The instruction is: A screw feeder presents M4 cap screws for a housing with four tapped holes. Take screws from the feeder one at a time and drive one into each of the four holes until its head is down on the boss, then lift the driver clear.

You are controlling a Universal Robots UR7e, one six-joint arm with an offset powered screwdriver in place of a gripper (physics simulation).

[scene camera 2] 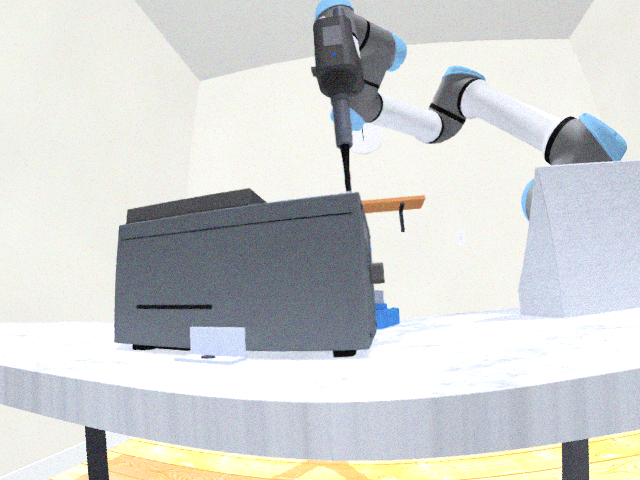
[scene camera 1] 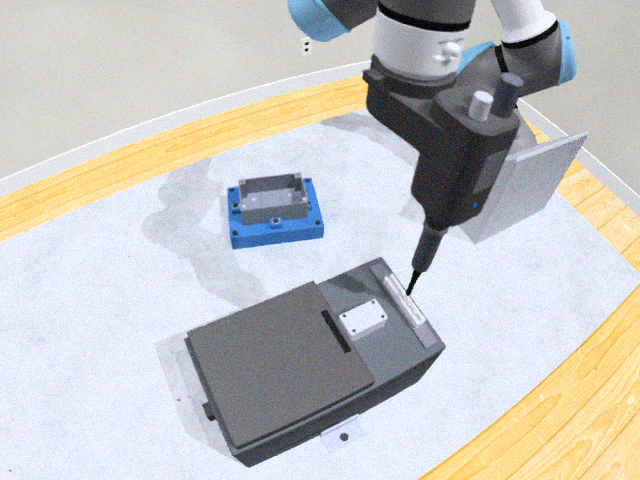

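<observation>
The screw feeder (scene camera 1: 279,361) (scene camera 2: 242,279) is a large dark grey box. A light rail (scene camera 1: 414,314) with small pale screws lies along its right end in scene camera 1. My screwdriver's tip (scene camera 1: 408,293) (scene camera 2: 348,190) points down at this rail, at or just above it. The tip is too small to tell whether a screw is on it. The grey open-topped housing (scene camera 1: 273,213) sits in a blue fixture (scene camera 1: 279,239) (scene camera 2: 387,318) behind the feeder, apart from the driver. The state of its corner holes is too small to read. In scene camera 2 the feeder hides most of the housing.
A white block (scene camera 1: 363,316) with dark holes sits on the feeder's top, left of the rail. A pale grey panel (scene camera 1: 537,191) (scene camera 2: 594,237) stands at the right. A small bracket (scene camera 1: 356,431) (scene camera 2: 217,341) stands by the feeder's near side. An orange-brown board (scene camera 2: 395,203) shows behind the feeder.
</observation>
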